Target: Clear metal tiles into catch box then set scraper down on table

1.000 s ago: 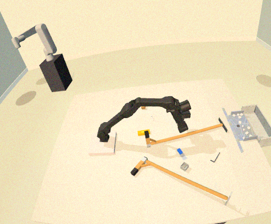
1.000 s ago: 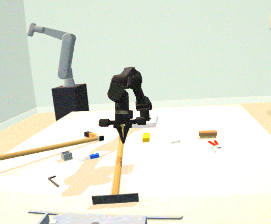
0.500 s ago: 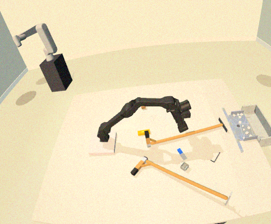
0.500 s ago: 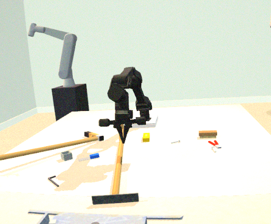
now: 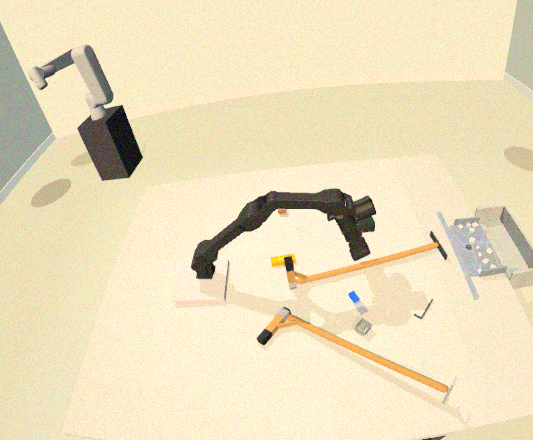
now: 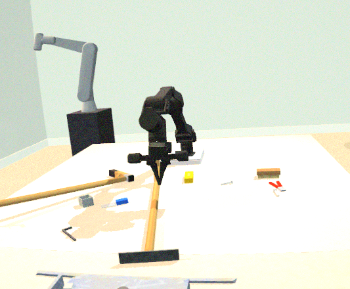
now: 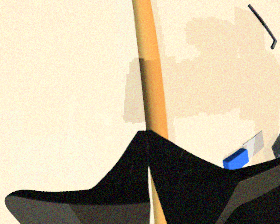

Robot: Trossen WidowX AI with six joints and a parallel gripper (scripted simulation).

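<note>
Right now my gripper tip is 30 mm short of the long scraper, 20 mm above it and 10 mm to the left of it. Round my gripper tip: yellow block (290 mm behind, 60 mm below, 30 mm to the left); then blue marker (170 mm to the right, 70 mm below, 20 mm behind); then small grey box (270 mm to the right, 70 mm below).
</note>
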